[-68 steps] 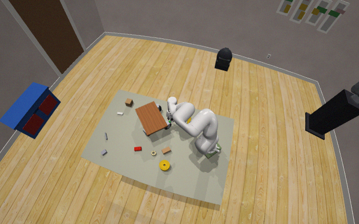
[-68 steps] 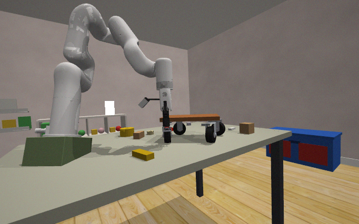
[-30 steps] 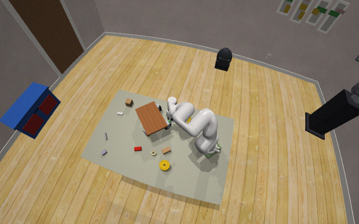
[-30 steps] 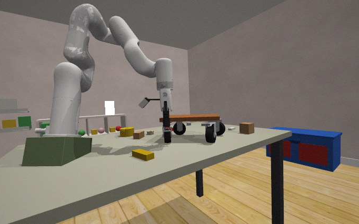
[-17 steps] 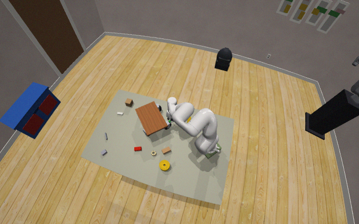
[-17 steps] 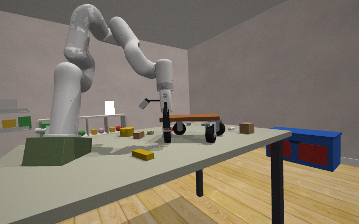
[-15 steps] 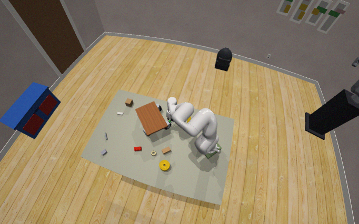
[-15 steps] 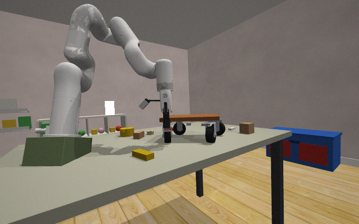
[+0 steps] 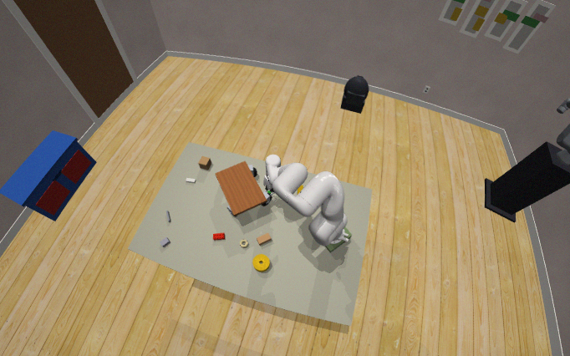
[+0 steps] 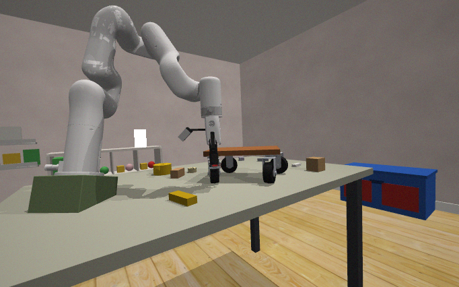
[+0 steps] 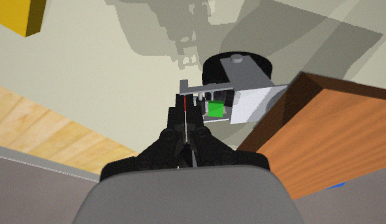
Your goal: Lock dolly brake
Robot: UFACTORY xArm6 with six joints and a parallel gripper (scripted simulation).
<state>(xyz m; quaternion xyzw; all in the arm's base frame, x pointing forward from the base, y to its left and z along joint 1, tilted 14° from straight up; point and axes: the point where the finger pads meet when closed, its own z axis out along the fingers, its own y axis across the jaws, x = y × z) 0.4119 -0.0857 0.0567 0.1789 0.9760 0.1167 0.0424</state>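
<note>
The brake pedal lies 20 mm to the left of my hand, 20 mm below it and 10 mm ahead of it. Round my hand: red brick (380 mm to the left, 140 mm ahead, 90 mm below); brown cube (510 mm ahead, 70 mm below, 20 mm to the left); yellow block (130 mm behind, 100 mm to the right, 90 mm below).
</note>
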